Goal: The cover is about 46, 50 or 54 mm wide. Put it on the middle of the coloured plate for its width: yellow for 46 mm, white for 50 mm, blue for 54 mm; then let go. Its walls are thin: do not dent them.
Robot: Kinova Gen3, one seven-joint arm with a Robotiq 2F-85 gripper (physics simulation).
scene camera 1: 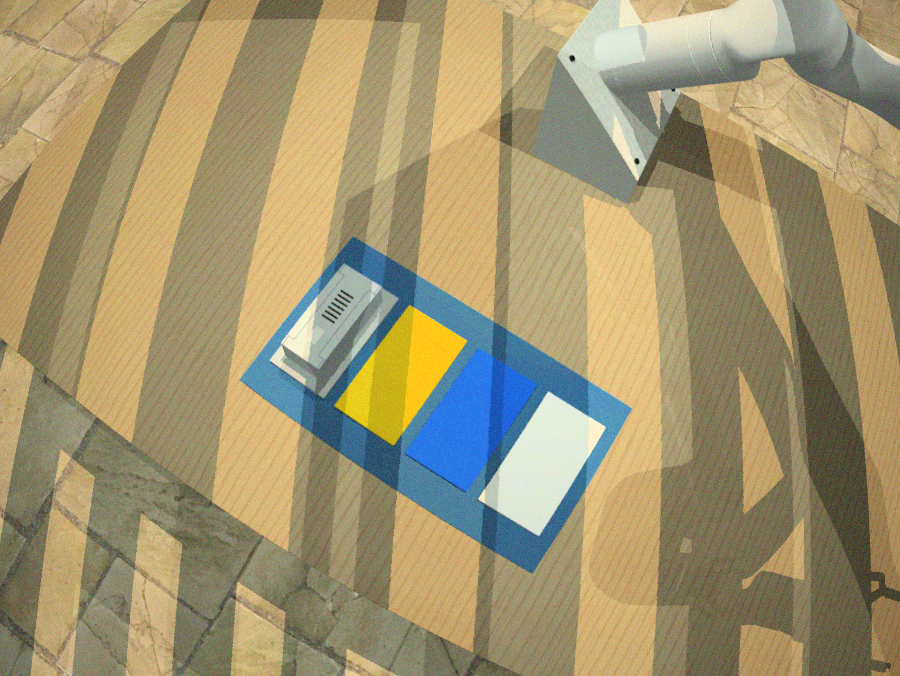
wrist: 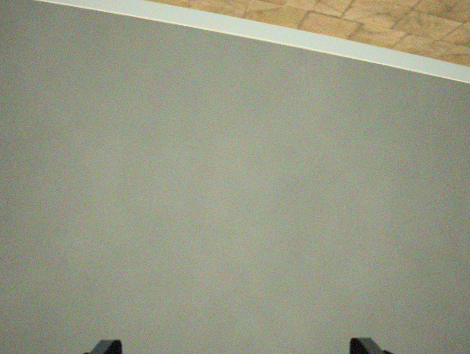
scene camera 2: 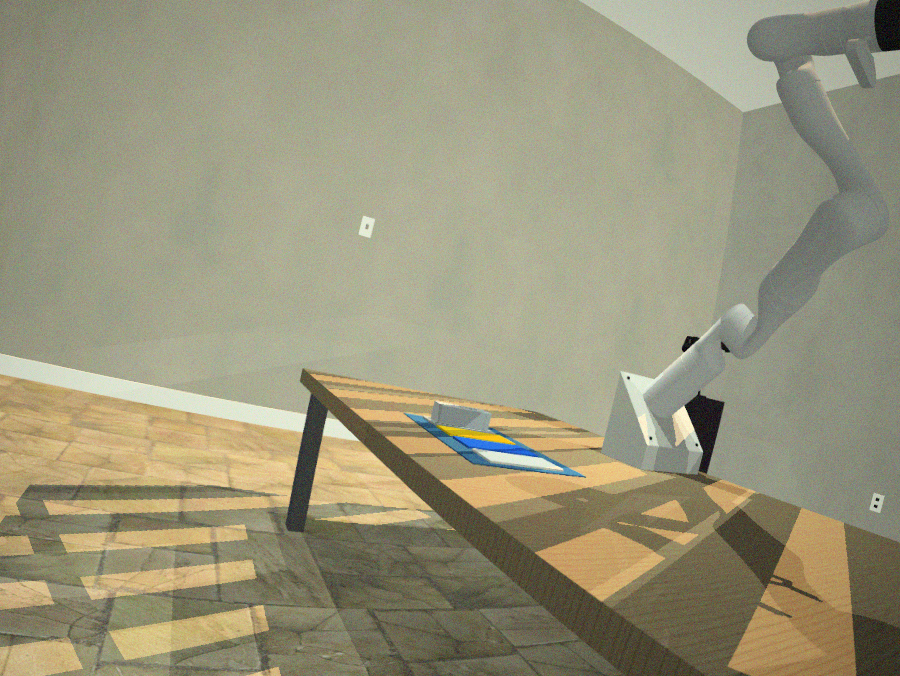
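Observation:
The grey cover with a row of dark slots on top sits on a light grey plate at one end of a blue mat. Beside it lie the yellow plate, then the blue plate, then the white plate at the far end. All three coloured plates are bare. My gripper is open and empty in the wrist view, with its fingertips wide apart before a wall, far from the cover. Its fingers do not show in the scene views.
The arm's base bracket stands on the striped-shadowed wooden table, near the mat. The arm rises from it, its upper part high at the right in scene camera 2. Stone floor lies beyond the table edge.

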